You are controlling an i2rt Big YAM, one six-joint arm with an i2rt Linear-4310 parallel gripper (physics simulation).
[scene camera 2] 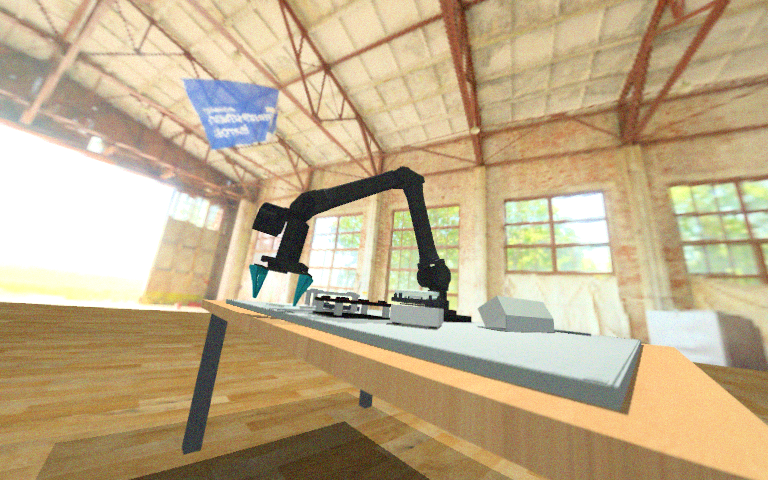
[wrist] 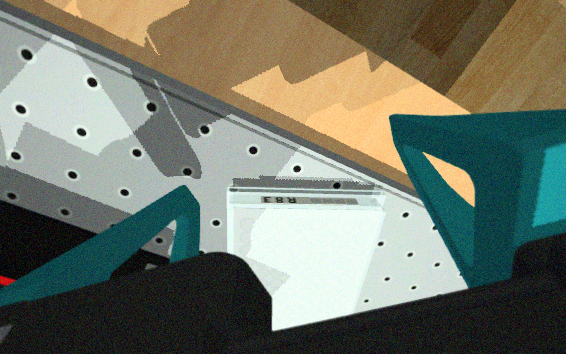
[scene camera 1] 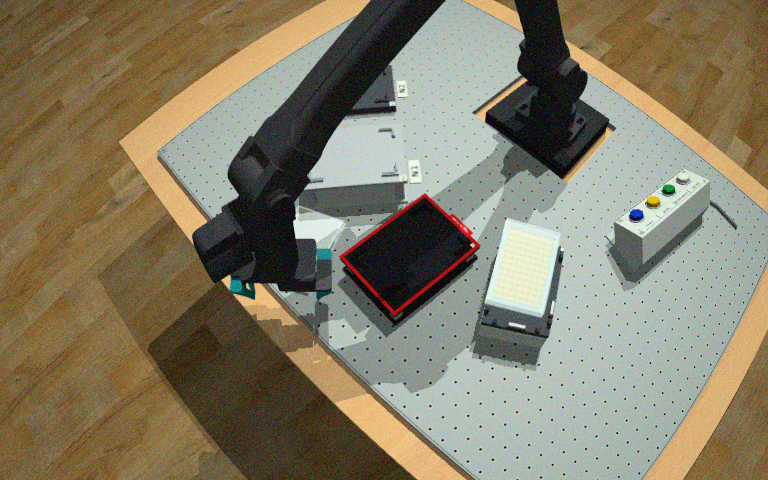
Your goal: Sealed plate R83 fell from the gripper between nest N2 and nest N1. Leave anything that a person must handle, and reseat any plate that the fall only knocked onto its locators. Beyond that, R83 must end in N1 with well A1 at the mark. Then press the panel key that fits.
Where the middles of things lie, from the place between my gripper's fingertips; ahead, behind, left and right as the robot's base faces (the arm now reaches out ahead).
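With the clear plate (scene camera 1: 326,230) in my sight, I see that my gripper is 80 mm past it, 40 mm to the left of it and 10 mm above it. The black plate with red outline (scene camera 1: 413,252) is 160 mm behind my hand; the outline is also 100 mm to the left of my hand and 20 mm above it.
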